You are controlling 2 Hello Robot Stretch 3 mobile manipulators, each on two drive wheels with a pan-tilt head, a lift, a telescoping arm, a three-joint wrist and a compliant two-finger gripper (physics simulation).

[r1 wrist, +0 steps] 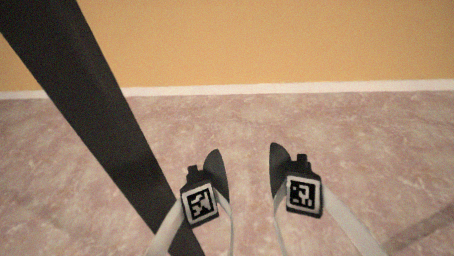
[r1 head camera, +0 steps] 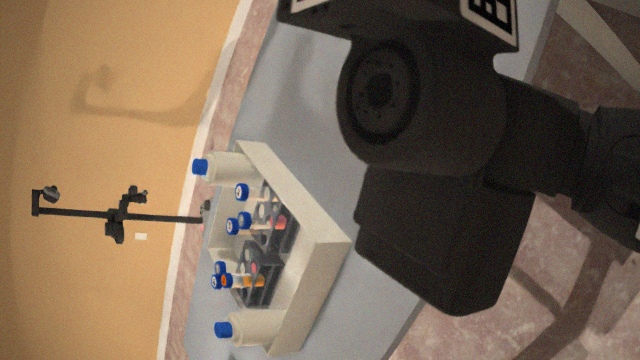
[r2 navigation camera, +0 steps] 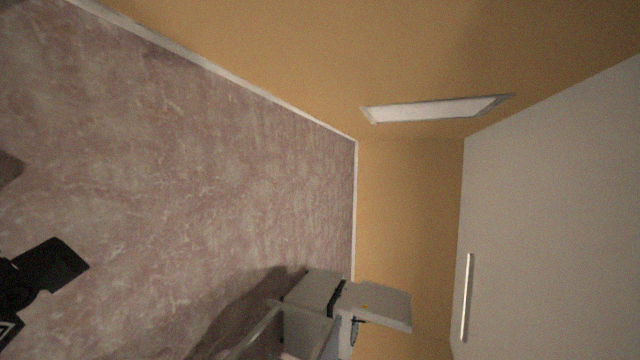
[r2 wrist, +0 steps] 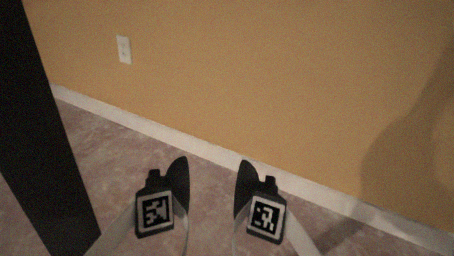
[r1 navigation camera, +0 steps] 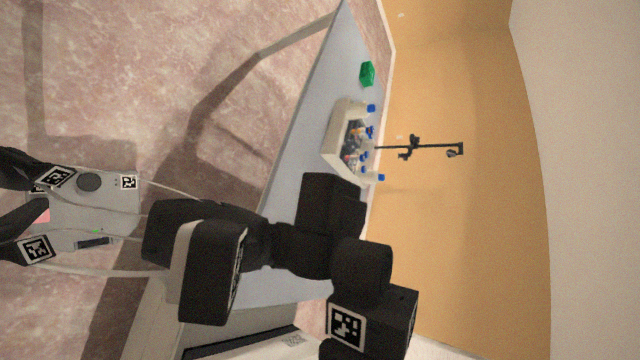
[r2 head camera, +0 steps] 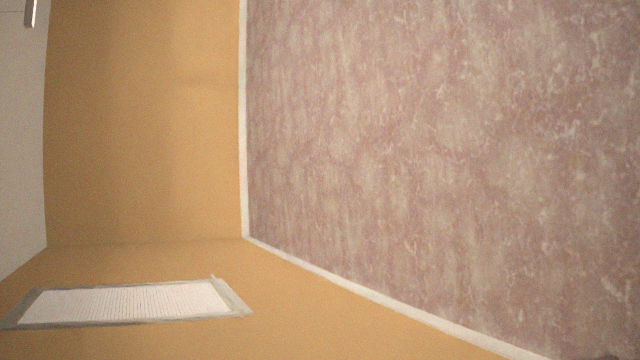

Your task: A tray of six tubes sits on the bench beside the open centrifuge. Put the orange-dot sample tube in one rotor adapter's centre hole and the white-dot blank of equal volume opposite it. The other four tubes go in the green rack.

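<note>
The cream tray [r1 head camera: 295, 197] [r1 navigation camera: 332, 145] sits on the bench with six blue-capped tubes in dark racks. The orange-dot tube [r1 head camera: 226, 280] stands beside two others at one end. Pale dots show on several caps, including one tube [r1 head camera: 241, 192]; I cannot tell which is the blank. The green rack [r1 navigation camera: 367, 74] stands beyond the tray. A grey machine [r2 navigation camera: 310, 295] with a raised lid shows in the r2 navigation view; its rotor is hidden. My r1 gripper [r1 wrist: 248, 172] is open and empty, away from the tray. My r2 gripper [r2 wrist: 212, 185] is open and empty, facing the wall.
Two blue-capped bottles [r1 head camera: 230, 167] [r1 head camera: 260, 327] stand in the tray. Dark r1 wrist parts [r1 head camera: 420, 115] [r1 navigation camera: 300, 250] cover part of the bench [r1 head camera: 280, 90] [r1 navigation camera: 285, 200]. A black robot mast [r1 head camera: 75, 212] [r1 navigation camera: 435, 146] rises beyond the bench, near the wall. A light panel [r2 head camera: 125, 302] [r2 navigation camera: 425, 109] is on the wall.
</note>
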